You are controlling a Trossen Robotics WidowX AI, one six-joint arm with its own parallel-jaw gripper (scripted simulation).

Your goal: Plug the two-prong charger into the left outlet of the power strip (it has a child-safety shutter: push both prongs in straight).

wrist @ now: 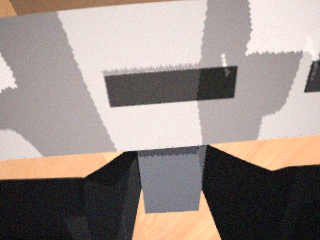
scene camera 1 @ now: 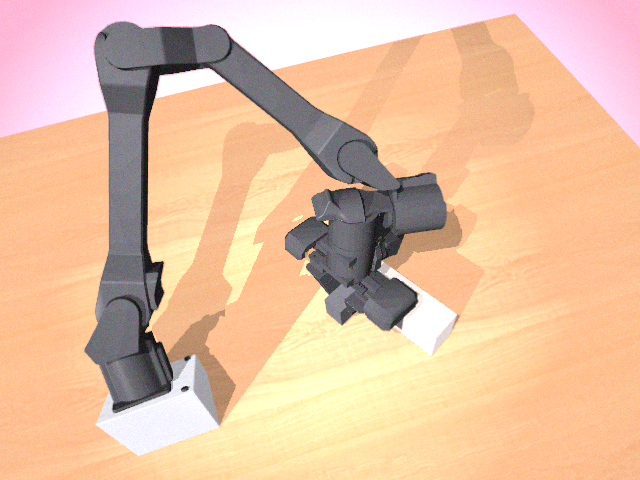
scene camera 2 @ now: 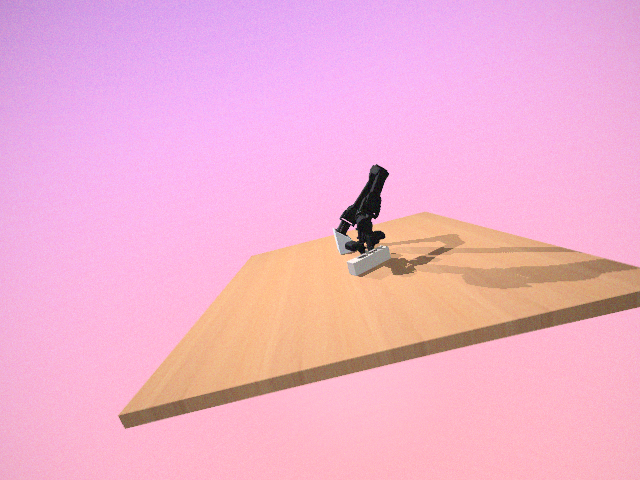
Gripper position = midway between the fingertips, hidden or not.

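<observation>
Scene camera 1 shows a grey charger (scene camera 1: 335, 306) and the gripper (scene camera 1: 344, 305). The wrist view shows both the gripper (wrist: 167, 147) and the charger (wrist: 171, 178).
</observation>
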